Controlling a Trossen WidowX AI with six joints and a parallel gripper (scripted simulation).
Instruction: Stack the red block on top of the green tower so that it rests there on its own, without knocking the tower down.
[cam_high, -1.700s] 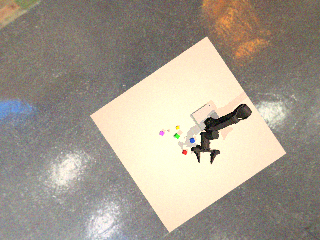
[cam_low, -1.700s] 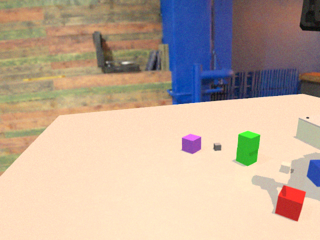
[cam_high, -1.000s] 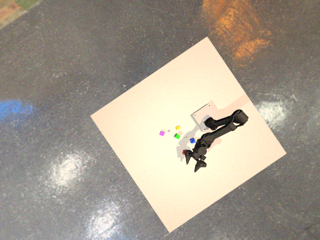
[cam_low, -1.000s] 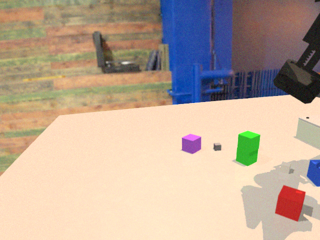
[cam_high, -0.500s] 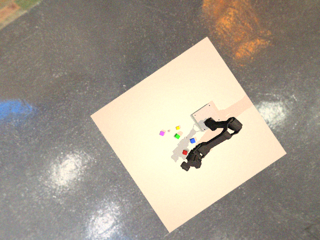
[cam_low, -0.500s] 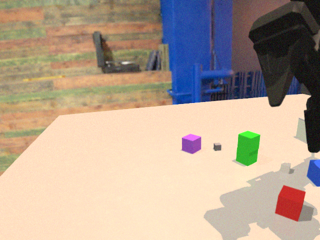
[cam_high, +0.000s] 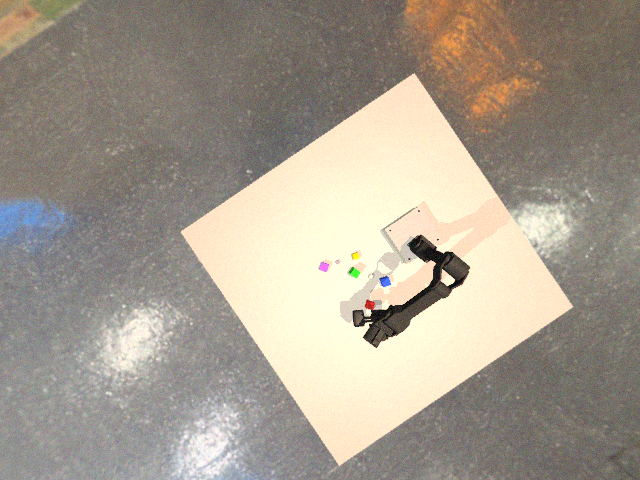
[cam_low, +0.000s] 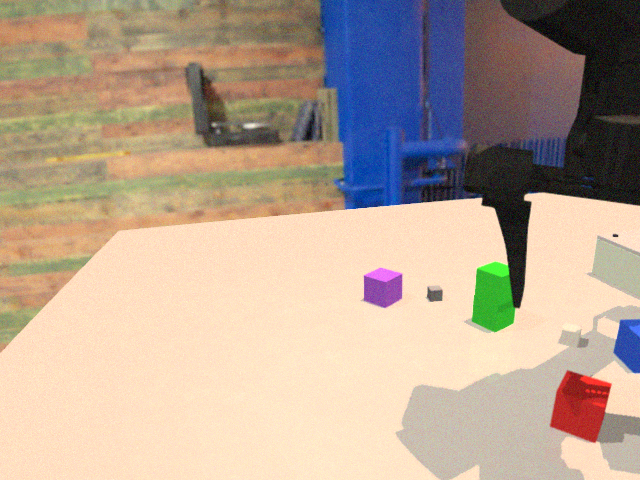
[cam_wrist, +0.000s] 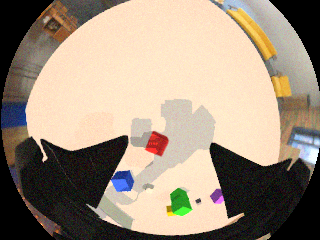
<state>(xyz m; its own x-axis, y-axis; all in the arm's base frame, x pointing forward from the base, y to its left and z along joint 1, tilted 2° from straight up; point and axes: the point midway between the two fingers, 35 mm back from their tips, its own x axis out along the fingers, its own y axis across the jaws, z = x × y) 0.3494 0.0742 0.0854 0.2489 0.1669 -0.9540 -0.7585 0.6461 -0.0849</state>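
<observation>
My gripper tip is now 3 cm past the red block, 1 cm to the left of it and 9 cm above it. Also, from my gripper tip: yellow block 13 cm behind, 22 cm to the right, 9 cm below; then blue block 15 cm behind, 5 cm to the right, 8 cm below; then small grey cube 5 cm behind, 25 cm to the right, 9 cm below.
</observation>
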